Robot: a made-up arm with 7 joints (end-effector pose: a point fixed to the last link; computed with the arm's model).
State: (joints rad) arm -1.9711 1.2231 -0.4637 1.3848 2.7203 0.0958 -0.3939
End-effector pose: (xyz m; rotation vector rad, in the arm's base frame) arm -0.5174 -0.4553 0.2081 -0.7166 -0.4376 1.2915
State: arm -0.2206 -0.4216 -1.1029 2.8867 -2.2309 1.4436 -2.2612
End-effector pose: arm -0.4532 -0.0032 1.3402 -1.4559 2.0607 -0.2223
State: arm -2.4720 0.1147 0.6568 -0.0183 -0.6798 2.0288 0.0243
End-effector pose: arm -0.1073 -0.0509 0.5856 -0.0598 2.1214 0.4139
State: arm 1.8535 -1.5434 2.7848 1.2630 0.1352 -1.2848 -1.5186
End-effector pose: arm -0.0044 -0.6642 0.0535 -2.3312 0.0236 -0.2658
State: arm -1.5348 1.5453 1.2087 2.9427 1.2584 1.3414 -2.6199
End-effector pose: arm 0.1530 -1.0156 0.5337 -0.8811 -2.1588 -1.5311
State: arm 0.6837 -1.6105 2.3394 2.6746 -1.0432 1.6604 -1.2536
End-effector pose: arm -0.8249 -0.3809 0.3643 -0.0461 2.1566 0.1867
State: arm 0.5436 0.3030 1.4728 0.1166 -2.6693 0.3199 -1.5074
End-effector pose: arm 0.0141 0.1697 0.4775 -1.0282 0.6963 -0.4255
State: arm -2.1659 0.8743 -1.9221 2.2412 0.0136 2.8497 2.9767
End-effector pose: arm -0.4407 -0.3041 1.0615 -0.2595 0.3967 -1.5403
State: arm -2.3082 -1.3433 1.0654 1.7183 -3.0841 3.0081 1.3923
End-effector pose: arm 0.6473 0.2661 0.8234 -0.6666 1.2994 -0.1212
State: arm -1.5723 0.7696 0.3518 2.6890 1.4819 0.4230 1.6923
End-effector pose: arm 0.0412 -0.9156 1.0686 2.5998 0.4361 -1.1203
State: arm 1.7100 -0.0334 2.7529 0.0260 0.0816 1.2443 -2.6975
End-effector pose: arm -0.0271 -0.0697 0.5426 -0.0516 -0.5395 -0.2002
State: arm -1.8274 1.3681 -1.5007 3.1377 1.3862 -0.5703 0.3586
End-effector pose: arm -0.1575 -0.9420 0.8634 1.1802 1.3022 2.1543
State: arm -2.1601 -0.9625 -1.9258 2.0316 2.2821 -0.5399 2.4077
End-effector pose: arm 0.1023 0.8103 0.6773 0.2461 -1.6099 1.0144
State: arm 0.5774 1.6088 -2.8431 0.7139 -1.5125 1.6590 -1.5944
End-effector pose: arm 0.2337 0.1499 0.8858 -0.7421 2.7282 -0.1050
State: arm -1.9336 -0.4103 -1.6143 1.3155 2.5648 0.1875 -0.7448
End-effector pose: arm -0.4072 0.4246 0.8458 -0.5888 1.1120 0.8251
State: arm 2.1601 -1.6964 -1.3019 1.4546 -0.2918 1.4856 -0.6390
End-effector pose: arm 0.6895 -0.1064 0.5206 0.2880 -0.3197 0.5598
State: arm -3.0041 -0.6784 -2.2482 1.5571 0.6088 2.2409 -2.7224
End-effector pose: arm 0.4719 0.3629 0.7452 1.7333 -0.7845 1.6541
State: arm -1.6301 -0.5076 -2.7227 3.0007 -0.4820 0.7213 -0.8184
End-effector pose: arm 0.0565 0.5255 1.3607 0.3778 -1.9470 0.0385
